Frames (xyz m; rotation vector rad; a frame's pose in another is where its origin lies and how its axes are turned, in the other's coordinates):
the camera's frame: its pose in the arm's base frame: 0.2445 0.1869 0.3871 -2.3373 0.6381 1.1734
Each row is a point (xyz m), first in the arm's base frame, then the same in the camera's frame.
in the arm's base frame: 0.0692 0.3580 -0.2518
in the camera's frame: 0.3976 0.0815 0.5509
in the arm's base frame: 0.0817 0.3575 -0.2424
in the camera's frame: 0.3966 0.0730 0.5378
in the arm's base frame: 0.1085 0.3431 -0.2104
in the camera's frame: 0.3874 0.0631 0.4958
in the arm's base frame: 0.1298 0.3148 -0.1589
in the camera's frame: 0.3621 0.0639 0.4386
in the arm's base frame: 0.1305 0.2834 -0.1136
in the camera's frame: 0.3316 0.0802 0.3958
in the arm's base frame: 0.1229 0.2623 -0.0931
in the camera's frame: 0.3150 0.0976 0.3773
